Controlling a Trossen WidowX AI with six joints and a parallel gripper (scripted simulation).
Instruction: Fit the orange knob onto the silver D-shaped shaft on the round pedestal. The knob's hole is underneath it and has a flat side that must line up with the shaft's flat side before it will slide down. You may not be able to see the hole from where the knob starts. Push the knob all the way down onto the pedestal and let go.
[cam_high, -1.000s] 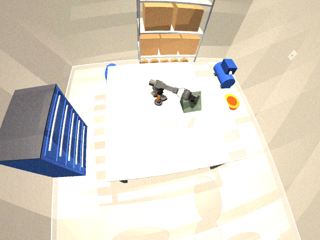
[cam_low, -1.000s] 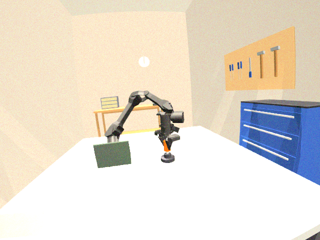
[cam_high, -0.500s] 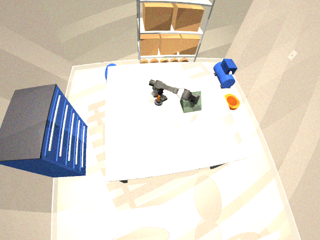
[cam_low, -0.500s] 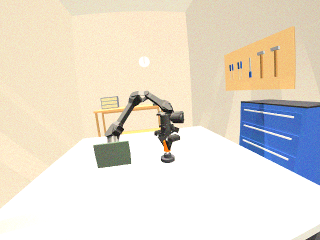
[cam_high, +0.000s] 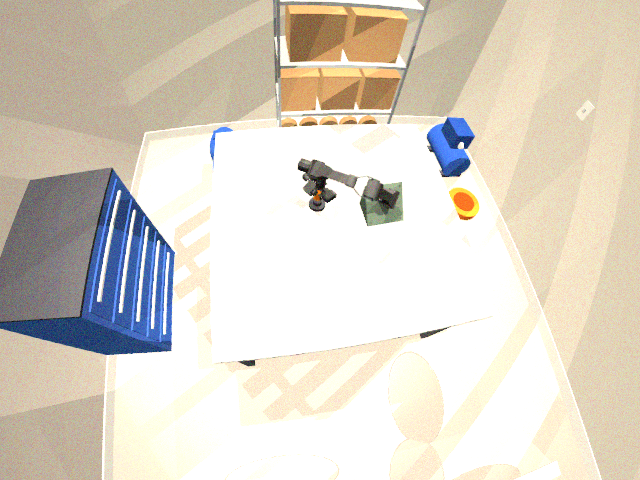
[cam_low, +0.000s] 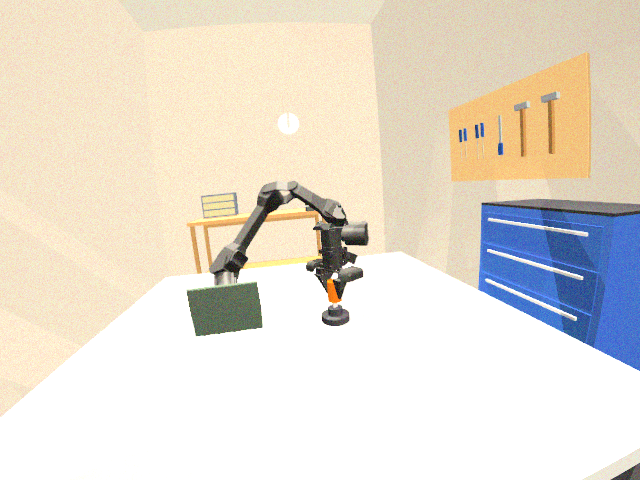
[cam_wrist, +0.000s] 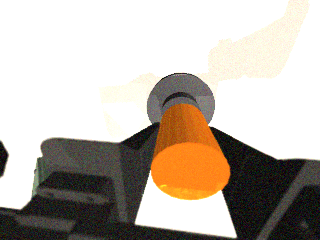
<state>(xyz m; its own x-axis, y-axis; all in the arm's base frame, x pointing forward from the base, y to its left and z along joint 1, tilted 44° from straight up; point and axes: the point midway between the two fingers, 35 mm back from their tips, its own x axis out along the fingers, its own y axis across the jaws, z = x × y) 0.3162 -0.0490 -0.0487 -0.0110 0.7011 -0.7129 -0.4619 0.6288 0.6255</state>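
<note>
My gripper tip is now 30 mm below the orange knob. The rest, counted from my gripper tip: round grey pedestal (40 mm below).
</note>
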